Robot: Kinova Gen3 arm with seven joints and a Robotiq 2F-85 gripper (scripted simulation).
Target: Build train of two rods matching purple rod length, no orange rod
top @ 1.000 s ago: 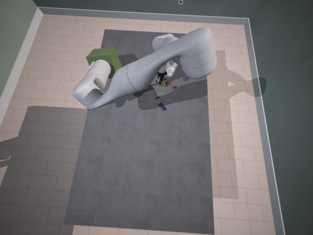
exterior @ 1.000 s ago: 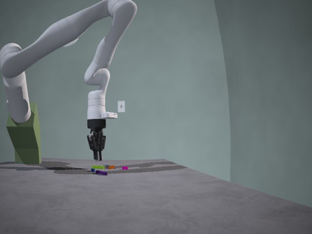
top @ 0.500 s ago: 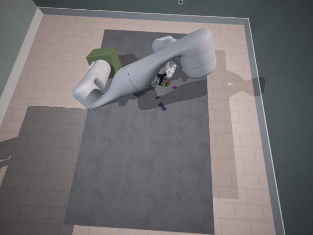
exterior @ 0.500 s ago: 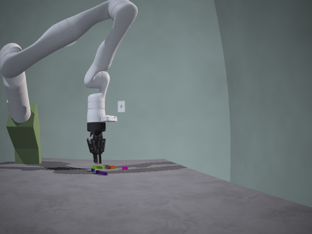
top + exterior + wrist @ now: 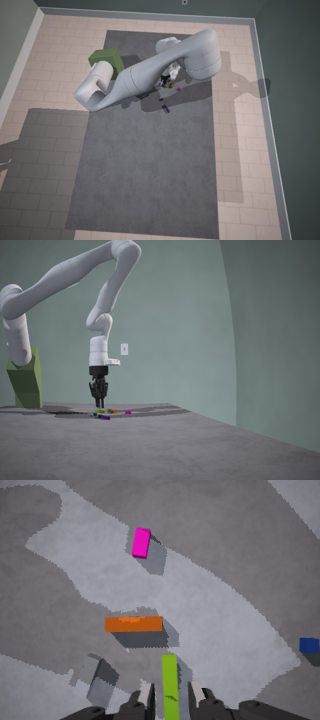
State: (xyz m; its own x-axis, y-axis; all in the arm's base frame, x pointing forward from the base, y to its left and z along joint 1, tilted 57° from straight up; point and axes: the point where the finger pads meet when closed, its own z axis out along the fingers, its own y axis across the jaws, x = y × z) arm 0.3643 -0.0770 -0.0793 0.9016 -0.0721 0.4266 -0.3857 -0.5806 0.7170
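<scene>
Right now my hand is 3 cm above the lime rod. Round my hand: blue rod: 11 cm to the right, 3 cm below, 2 cm behind; grey rod: 5 cm to the left, 4 cm ahead, 3 cm below; orange rod: 5 cm ahead, 3 cm below.
</scene>
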